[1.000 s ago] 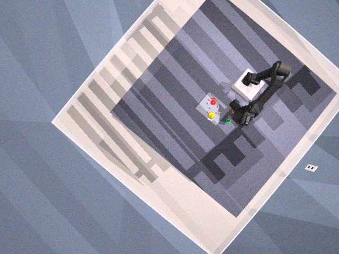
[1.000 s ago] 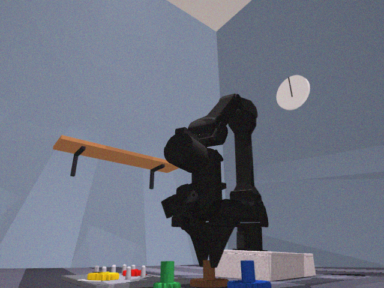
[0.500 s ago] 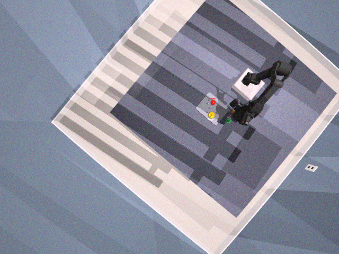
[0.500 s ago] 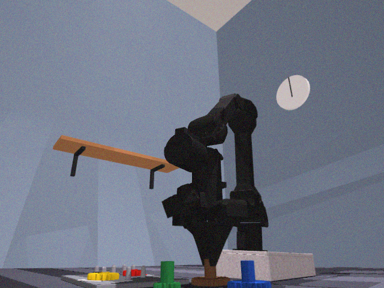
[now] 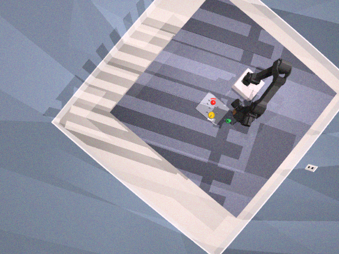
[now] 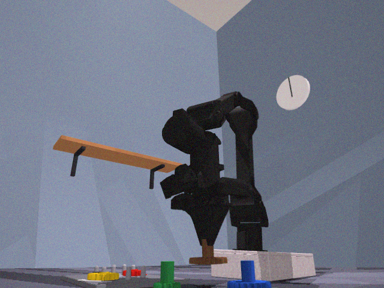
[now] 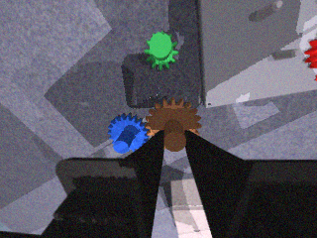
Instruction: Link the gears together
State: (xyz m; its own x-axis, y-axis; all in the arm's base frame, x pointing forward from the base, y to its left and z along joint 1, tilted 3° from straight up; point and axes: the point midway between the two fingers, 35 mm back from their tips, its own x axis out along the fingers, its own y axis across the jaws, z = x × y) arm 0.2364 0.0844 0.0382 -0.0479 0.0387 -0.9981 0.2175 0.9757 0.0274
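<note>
Right now my gripper tip is 19 cm to the left of the red gear, 5 cm above it and 4 cm short of it. Also, from my gripper tip: blue gear 7 cm to the left, 5 cm below, 2 cm behind; then brown gear 1 cm below; then green gear 8 cm ahead, 5 cm below, 1 cm to the right.
</note>
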